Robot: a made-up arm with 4 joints. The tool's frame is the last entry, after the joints.
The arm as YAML. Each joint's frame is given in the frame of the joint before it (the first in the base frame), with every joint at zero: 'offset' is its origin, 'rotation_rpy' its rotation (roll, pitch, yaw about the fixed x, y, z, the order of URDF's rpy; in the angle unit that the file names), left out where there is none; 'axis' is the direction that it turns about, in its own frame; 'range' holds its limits. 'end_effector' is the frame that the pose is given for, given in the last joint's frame.
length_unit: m
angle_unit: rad
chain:
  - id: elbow
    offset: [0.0, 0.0, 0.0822]
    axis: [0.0, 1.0, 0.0]
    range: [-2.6, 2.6]
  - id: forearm
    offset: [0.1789, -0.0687, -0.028]
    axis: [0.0, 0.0, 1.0]
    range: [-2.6, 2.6]
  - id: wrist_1
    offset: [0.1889, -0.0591, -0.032]
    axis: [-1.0, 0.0, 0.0]
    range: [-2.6, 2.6]
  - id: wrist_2
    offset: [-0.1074, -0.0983, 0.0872]
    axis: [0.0, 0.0, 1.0]
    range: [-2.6, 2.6]
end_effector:
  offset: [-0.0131, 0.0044, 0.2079]
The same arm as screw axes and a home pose.
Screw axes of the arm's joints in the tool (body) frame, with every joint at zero. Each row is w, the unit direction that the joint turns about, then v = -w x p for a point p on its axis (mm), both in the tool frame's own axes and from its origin. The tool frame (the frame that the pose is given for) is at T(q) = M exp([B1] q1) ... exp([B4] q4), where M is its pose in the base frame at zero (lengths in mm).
B1 = (0, 1, 0, 235.1, 0, -247.3)
B2 = (0, 0, 1, 153, 68.4, 0)
B3 = (-1, 0, 0, 0, 295.1, 93.9)
B4 = (0, 0, 1, -4.4, -13.1, 0)
M =
1 0 0 247.3
0 1 0 -221.7
0 0 1 317.3
0 0 0 1
Joint limits (rad, base to tool): -2.6..2.6 -2.6..2.6 -2.6..2.6 -2.6..2.6

